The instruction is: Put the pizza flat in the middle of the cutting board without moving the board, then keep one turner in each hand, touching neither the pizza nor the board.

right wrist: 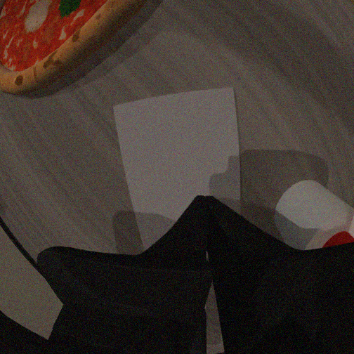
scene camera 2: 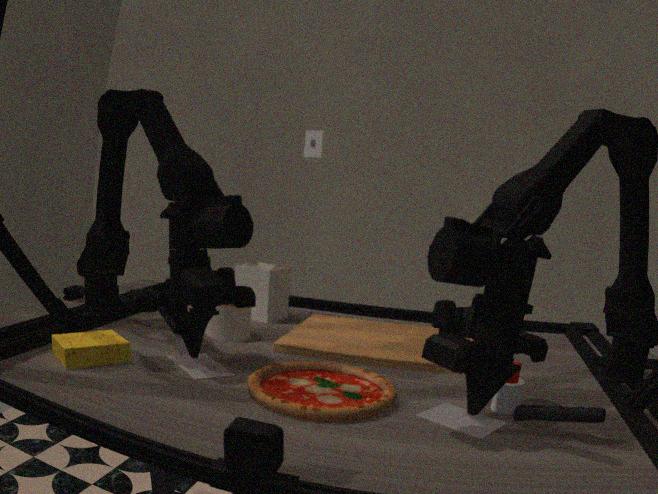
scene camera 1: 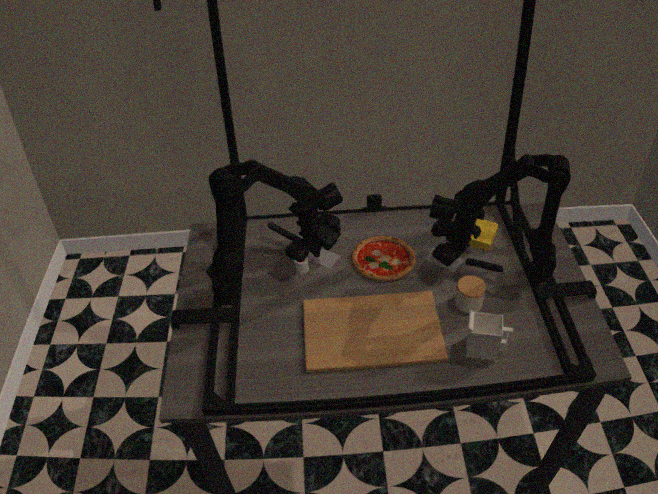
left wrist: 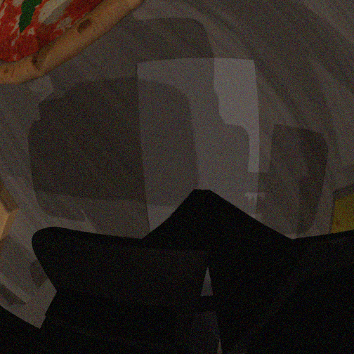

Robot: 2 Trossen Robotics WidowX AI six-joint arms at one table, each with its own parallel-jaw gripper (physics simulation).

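The pizza lies face up on the table, apart from the wooden cutting board. One turner lies on the table at the right in scene camera 1. The other turner lies at the left there. My left gripper is shut and empty, over the first turner. My right gripper is shut and empty, over the second. The fingers hide both necks in the wrist views.
A yellow block lies behind the first turner in scene camera 1. A wooden-lidded canister and a white box-like container stand right of the board. A white bottle with a red top stands beside the second turner.
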